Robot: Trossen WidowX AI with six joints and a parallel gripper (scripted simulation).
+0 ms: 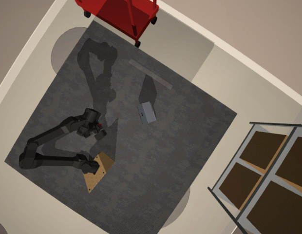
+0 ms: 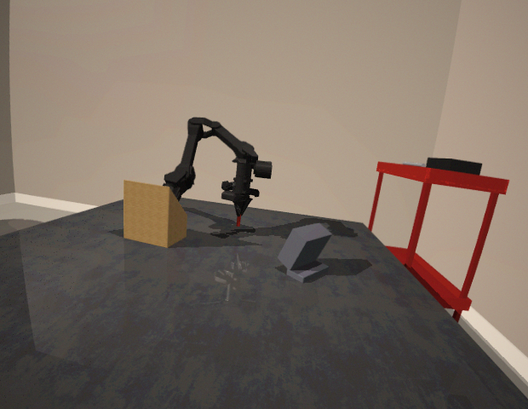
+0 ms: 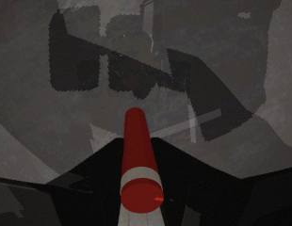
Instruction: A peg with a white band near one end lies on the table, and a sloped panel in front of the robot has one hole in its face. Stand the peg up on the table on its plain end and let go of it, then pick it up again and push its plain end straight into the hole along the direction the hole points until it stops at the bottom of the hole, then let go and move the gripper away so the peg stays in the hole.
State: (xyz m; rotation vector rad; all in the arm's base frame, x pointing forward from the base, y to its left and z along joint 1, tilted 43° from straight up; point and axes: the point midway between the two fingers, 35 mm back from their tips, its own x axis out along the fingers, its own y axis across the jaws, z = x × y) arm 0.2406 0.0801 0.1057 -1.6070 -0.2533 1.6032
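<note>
Right now the grey sloped panel is 230 mm ahead of my gripper tip and 240 mm to the right of it. Also, from my gripper tip: red peg (20 mm above).
</note>
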